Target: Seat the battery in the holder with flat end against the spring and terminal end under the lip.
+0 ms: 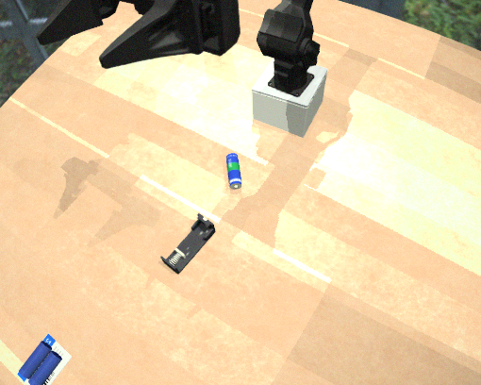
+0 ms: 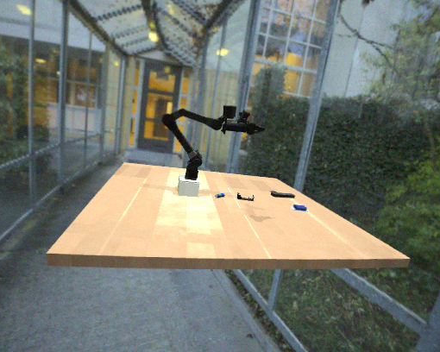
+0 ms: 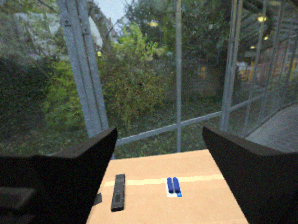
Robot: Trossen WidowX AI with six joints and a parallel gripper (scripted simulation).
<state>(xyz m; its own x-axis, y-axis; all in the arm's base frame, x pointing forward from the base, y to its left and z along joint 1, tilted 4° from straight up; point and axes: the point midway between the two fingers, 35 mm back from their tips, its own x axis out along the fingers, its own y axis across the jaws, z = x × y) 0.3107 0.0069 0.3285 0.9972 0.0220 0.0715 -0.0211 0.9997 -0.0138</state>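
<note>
Right now the battery is 170 mm behind my gripper tip and 400 mm below it. From my gripper tip the other things lie so: flat black object (270 mm ahead, 170 mm to the left, 400 mm below).
</note>
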